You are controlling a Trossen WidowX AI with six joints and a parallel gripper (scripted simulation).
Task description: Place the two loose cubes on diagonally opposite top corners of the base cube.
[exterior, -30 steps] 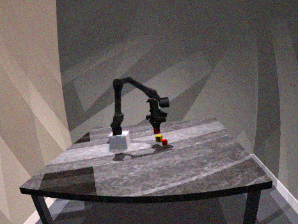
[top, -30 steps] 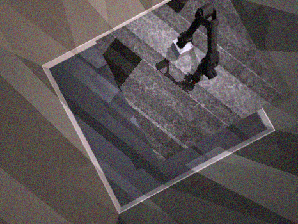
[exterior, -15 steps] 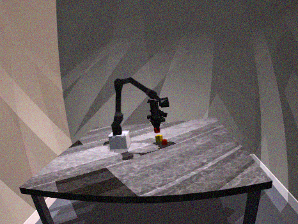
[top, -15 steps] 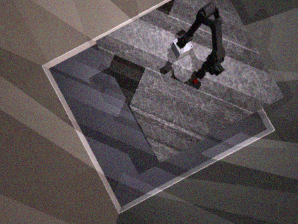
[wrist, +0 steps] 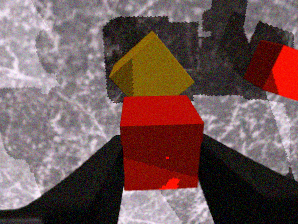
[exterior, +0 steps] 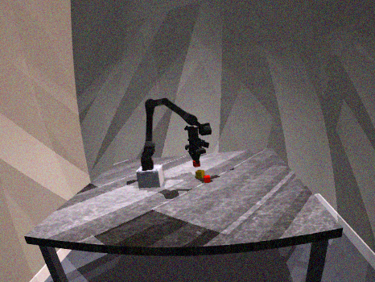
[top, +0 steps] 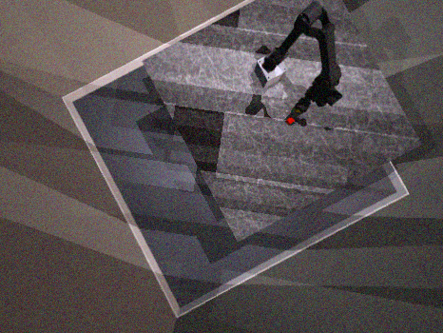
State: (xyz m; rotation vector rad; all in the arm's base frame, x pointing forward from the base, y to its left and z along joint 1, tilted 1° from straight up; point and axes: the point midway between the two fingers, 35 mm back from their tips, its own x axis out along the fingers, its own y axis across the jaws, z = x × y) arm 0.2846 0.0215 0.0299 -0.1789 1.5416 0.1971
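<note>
The yellow base cube is 70 mm below my gripper tip and 20 mm ahead of it. Round my gripper tip: red cube right at my gripper tip.
</note>
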